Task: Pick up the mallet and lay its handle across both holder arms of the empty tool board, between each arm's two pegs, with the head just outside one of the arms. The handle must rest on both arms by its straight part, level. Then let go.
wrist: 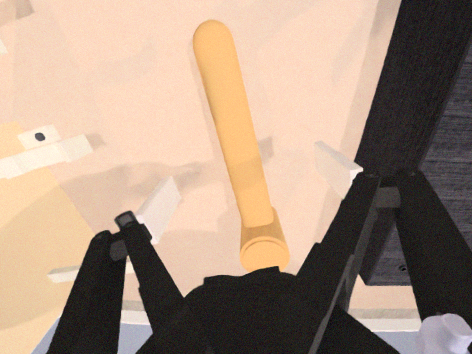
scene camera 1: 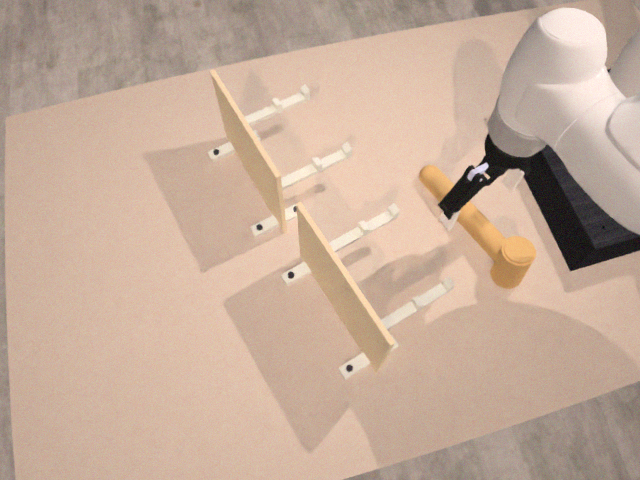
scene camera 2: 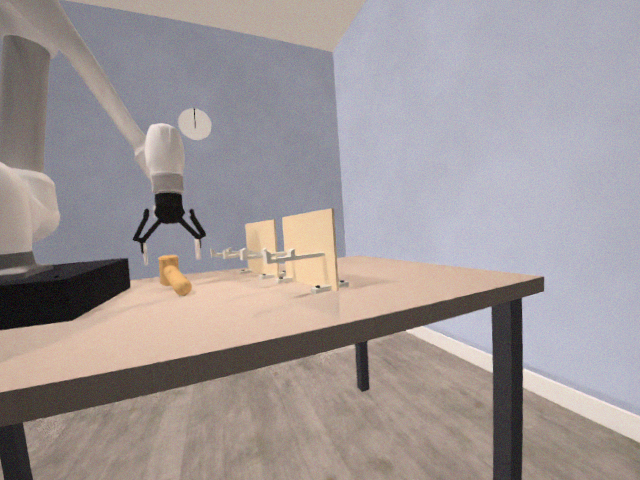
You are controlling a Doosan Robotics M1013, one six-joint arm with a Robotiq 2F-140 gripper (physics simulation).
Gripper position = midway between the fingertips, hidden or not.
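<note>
The gripper is visible in scene camera 1 (scene camera 1: 477,204), the gripper (scene camera 2: 173,261) appears in scene camera 2, and the wrist view shows the gripper (wrist: 242,171). Visible likewise: an orange mallet (scene camera 1: 513,256), with the mallet (scene camera 2: 168,265) and the mallet (wrist: 262,244) in the other views. Also present are a tan tool board (scene camera 2: 310,253) and a tan tool board (scene camera 1: 370,333).
</note>
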